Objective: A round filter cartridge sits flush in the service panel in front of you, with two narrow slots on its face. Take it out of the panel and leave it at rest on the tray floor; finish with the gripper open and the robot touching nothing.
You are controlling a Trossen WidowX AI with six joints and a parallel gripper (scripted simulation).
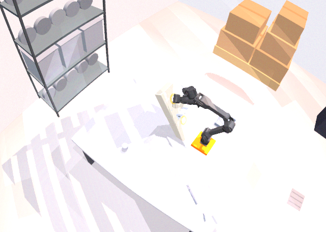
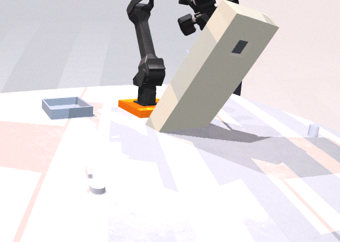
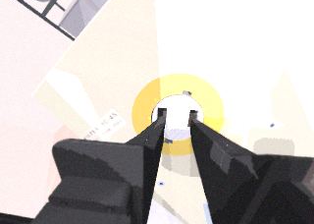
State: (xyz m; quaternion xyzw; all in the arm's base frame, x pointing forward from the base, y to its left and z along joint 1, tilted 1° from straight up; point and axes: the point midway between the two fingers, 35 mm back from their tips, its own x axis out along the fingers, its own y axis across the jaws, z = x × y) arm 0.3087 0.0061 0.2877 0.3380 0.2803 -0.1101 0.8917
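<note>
Now: gripper tip 2 cm short of the round filter cartridge and 1 cm above it. The rest, counted from my gripper tip: grey-blue tray (39 cm behind, 28 cm to the right, 28 cm below); short peg (38 cm to the right, 29 cm below, 6 cm ahead).
</note>
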